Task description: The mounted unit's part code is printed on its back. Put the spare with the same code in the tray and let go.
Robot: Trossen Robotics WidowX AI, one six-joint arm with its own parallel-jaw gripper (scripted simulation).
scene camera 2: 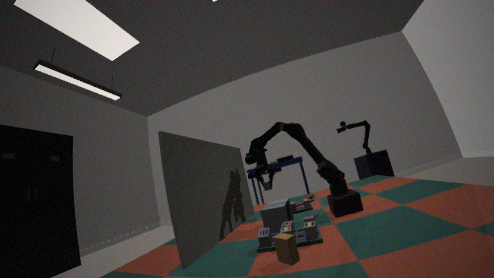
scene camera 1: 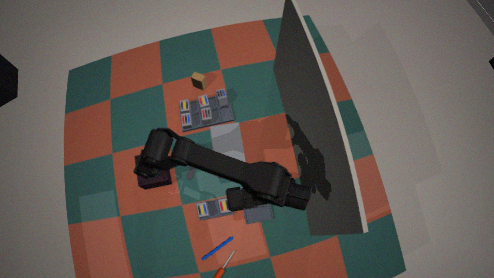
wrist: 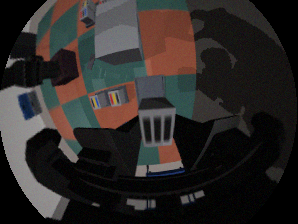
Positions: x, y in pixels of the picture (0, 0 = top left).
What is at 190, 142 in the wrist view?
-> My gripper.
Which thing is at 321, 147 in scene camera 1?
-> A tall dark panel.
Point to a tall dark panel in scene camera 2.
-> At 208, 195
